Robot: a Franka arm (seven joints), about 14 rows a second.
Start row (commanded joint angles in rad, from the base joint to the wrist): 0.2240, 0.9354, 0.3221, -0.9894, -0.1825, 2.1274, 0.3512
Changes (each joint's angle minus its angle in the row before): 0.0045, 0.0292, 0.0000, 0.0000, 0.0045, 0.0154, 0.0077; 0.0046, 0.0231, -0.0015, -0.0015, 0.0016, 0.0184, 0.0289; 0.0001, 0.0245, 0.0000, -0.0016, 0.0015, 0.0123, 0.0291; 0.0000, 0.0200, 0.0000, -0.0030, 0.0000, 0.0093, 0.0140; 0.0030, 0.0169, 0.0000, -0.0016, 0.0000, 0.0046, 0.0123; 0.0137, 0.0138, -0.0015, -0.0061, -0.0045, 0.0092, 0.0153; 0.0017, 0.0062, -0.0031, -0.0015, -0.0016, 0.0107, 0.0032; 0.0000, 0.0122, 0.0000, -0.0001, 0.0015, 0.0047, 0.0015; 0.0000, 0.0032, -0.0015, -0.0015, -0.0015, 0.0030, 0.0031; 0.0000, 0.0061, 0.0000, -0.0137, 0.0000, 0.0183, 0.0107; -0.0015, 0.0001, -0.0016, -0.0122, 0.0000, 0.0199, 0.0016; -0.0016, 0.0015, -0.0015, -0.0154, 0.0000, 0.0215, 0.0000; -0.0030, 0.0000, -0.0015, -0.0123, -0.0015, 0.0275, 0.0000; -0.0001, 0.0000, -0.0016, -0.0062, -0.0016, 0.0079, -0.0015; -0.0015, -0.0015, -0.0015, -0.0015, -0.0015, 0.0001, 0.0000; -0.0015, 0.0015, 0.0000, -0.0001, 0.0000, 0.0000, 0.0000
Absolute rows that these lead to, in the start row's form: 0.2285, 0.9646, 0.3221, -0.9894, -0.1780, 2.1428, 0.3589; 0.2331, 0.9877, 0.3206, -0.9909, -0.1764, 2.1612, 0.3878; 0.2332, 1.0122, 0.3206, -0.9925, -0.1749, 2.1735, 0.4169; 0.2332, 1.0322, 0.3206, -0.9955, -0.1749, 2.1828, 0.4309; 0.2362, 1.0491, 0.3206, -0.9971, -0.1749, 2.1874, 0.4432; 0.2499, 1.0629, 0.3191, -1.0032, -0.1794, 2.1966, 0.4585; 0.2516, 1.0691, 0.3160, -1.0047, -0.1810, 2.2073, 0.4617; 0.2516, 1.0813, 0.3160, -1.0048, -0.1795, 2.2120, 0.4632; 0.2516, 1.0845, 0.3145, -1.0063, -0.1810, 2.2150, 0.4663; 0.2516, 1.0906, 0.3145, -1.0200, -0.1810, 2.2333, 0.4770; 0.2501, 1.0907, 0.3129, -1.0322, -0.1810, 2.2532, 0.4786; 0.2485, 1.0922, 0.3114, -1.0476, -0.1810, 2.2747, 0.4786; 0.2455, 1.0922, 0.3099, -1.0599, -0.1825, 2.3022, 0.4786; 0.2454, 1.0922, 0.3083, -1.0661, -0.1841, 2.3101, 0.4771; 0.2439, 1.0907, 0.3068, -1.0676, -0.1856, 2.3102, 0.4771; 0.2424, 1.0922, 0.3068, -1.0677, -0.1856, 2.3102, 0.4771
